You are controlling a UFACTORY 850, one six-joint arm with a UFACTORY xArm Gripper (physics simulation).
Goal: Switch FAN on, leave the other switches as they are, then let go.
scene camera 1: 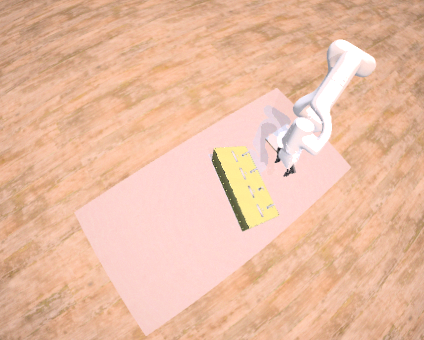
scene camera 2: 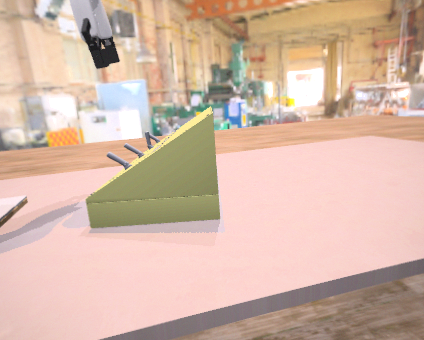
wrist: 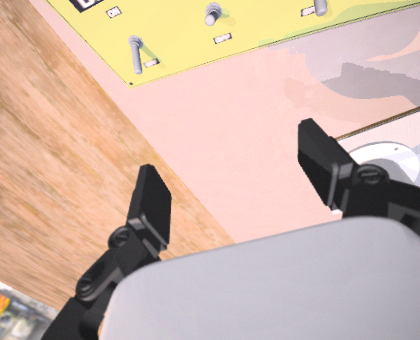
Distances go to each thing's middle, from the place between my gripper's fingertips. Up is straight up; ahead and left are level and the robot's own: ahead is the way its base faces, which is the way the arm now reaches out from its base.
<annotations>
Right now my hand is 240 mm above the yellow-green wedge-shaped switch box (scene camera 2: 175, 180), 130 mm short of it and 90 mm to the left of it.
</annotations>
